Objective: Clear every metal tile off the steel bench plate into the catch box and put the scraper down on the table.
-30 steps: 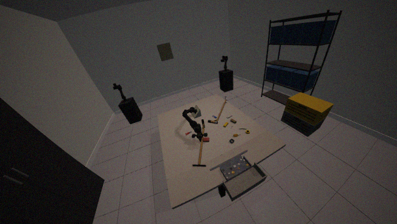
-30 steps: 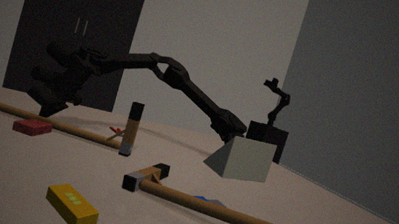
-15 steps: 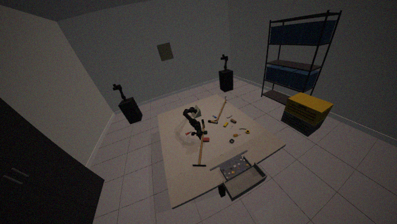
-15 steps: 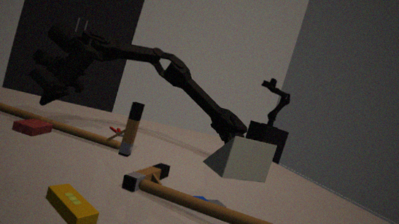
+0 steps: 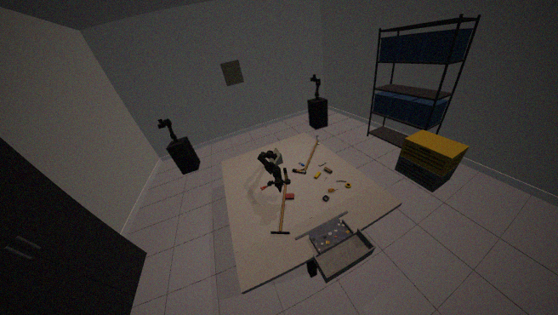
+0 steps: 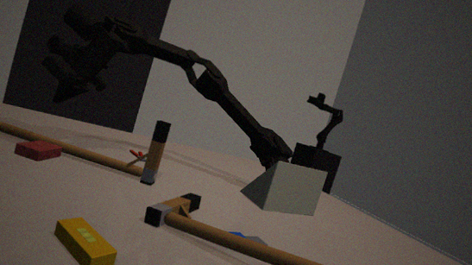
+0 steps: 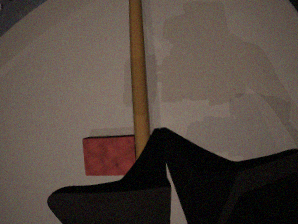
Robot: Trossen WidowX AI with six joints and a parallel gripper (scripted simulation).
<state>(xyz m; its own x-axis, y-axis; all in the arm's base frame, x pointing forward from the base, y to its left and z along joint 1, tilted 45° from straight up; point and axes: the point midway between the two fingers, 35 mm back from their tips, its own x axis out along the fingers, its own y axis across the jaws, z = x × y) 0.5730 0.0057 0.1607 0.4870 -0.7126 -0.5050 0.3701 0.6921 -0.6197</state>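
The long scraper lies 50 mm below my gripper tip, 20 mm ahead of it and 10 mm to the left of it. From my gripper tip the other things lie so: red block 100 mm below, 70 mm to the left, 10 mm behind; then red clip 240 mm behind, 110 mm below, 100 mm to the right; then yellow block 410 mm to the left, 150 mm behind, 100 mm below.
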